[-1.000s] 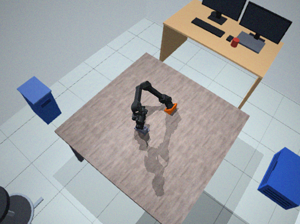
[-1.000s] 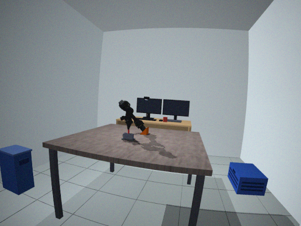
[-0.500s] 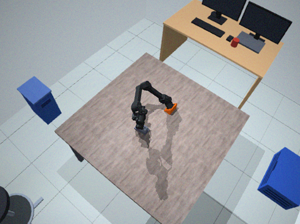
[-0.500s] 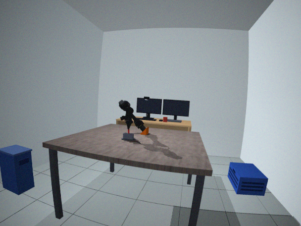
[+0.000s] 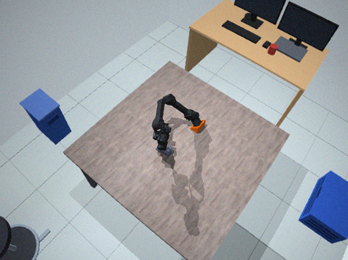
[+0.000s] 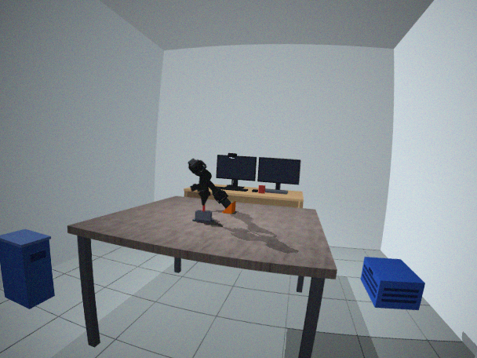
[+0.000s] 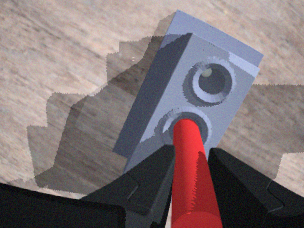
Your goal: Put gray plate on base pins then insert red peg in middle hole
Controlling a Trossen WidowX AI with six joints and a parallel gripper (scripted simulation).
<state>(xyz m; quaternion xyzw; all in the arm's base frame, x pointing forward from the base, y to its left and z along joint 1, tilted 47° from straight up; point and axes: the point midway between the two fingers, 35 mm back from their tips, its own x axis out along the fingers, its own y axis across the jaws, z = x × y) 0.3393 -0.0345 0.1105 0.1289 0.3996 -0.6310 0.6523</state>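
Now: gripper tip right at the red peg. Round my gripper tip: gray plate 50 mm below.
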